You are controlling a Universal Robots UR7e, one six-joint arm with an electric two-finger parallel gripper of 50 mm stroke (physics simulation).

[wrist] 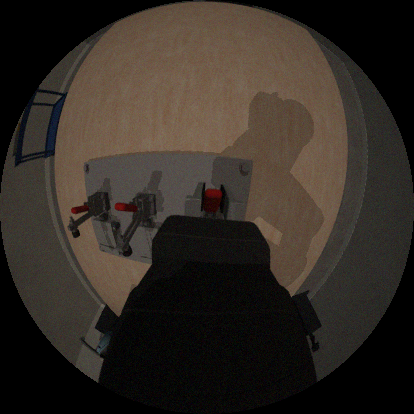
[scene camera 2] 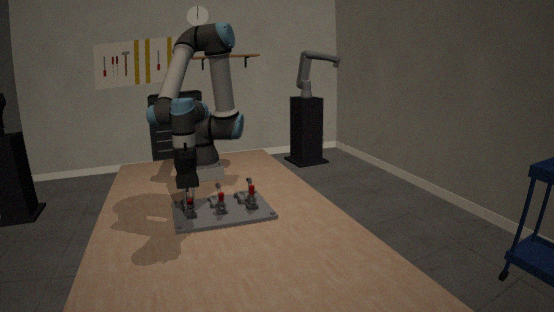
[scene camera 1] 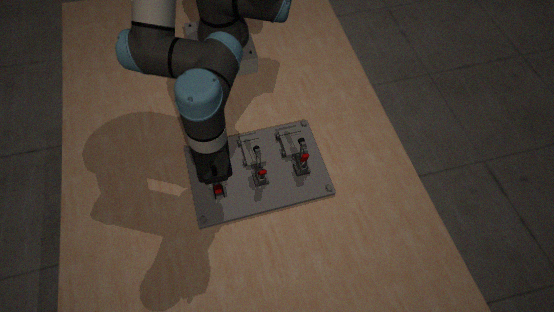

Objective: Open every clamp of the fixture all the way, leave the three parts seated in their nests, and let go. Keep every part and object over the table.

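Where they show: gripper, fingertip midpoint: [wrist: 211, 191] [scene camera 2: 190, 207] [scene camera 1: 219, 194]; arm's base at its link origin: [scene camera 2: 203, 160].
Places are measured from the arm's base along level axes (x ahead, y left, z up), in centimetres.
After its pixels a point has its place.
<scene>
A grey fixture plate [scene camera 1: 280, 200] @[x 54.2, y -1.7, z -5.3 cm] [scene camera 2: 245, 218] @[x 54.6, y 1.5, z -5.3 cm] [wrist: 130, 172] @[x 52.6, y -1.8, z -5.3 cm] carries three clamps with red handles. My gripper [scene camera 1: 218, 188] @[x 50.1, y -15.7, z 0.1 cm] [scene camera 2: 189, 199] @[x 50.1, y -15.7, z 0.1 cm] [wrist: 211, 191] @[x 50.1, y -15.7, z 0.1 cm] is shut on the red handle [scene camera 1: 218, 190] @[x 50.6, y -15.7, z 3.2 cm] [scene camera 2: 190, 202] @[x 50.1, y -15.5, z 1.7 cm] [wrist: 213, 202] @[x 49.6, y -15.8, z 2.4 cm] of the clamp at the plate's left in the scene views; its body hides that clamp's arm and nest. The middle clamp's red handle [scene camera 1: 262, 172] @[x 49.4, y -4.8, z 2.9 cm] [scene camera 2: 221, 197] @[x 49.1, y -4.6, z 1.2 cm] [wrist: 125, 207] @[x 49.0, y -5.5, z 2.7 cm] and the right clamp's red handle [scene camera 1: 304, 157] @[x 49.1, y 6.0, z 3.3 cm] [scene camera 2: 251, 190] @[x 48.8, y 6.2, z 1.8 cm] [wrist: 80, 209] @[x 48.4, y 5.6, z 2.1 cm] are free, and both clamp arms stand raised. Pale parts by these two clamps are hard to make out.
The plate lies on a wooden table [scene camera 1: 350, 250] @[x 71.1, y 9.7, z -6.8 cm] [scene camera 2: 300, 270] @[x 86.3, y 4.7, z -6.8 cm] [wrist: 200, 75] @[x 71.2, y -13.9, z -6.8 cm]. The raised middle arm [scene camera 1: 257, 152] and right arm [scene camera 1: 302, 144] stand beside the gripper. A blue cart [scene camera 2: 522, 215] [wrist: 56, 125] stands on the floor, away from the table.
</scene>
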